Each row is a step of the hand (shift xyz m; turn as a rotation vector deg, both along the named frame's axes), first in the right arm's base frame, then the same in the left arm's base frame.
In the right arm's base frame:
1: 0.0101 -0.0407 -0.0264 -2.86 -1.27 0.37
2: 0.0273 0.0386 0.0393 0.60 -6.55 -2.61
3: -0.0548 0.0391 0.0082 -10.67 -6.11 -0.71
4: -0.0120 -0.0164 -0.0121 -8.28 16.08 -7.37
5: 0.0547 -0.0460 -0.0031 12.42 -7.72 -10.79
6: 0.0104 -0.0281 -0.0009 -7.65 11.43 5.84
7: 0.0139 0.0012 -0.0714 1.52 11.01 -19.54
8: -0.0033 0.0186 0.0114 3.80 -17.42 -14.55
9: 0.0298 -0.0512 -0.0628 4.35 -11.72 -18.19
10: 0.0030 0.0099 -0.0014 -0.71 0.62 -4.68
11: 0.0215 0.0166 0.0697 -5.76 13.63 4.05
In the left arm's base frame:
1: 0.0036 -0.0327 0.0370 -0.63 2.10 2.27
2: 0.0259 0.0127 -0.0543 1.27 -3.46 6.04
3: -0.0392 0.0540 -0.0122 -3.28 6.21 10.12
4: -0.0078 -0.0022 0.0222 -16.76 4.76 -8.82
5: 0.0460 -0.0521 0.0172 1.79 -17.69 3.76
6: 0.0170 -0.0141 0.0202 -4.64 11.76 -7.97
7: -0.0461 -0.0556 0.0088 -18.50 -11.31 -5.93
8: -0.0015 0.0135 -0.0174 -1.11 -15.68 16.81
9: -0.0085 -0.0727 0.0458 -6.03 -17.24 12.40
10: -0.0039 -0.0011 -0.0096 -4.09 -2.33 0.81
11: 0.0551 0.0319 -0.0393 -5.97 9.67 -10.31

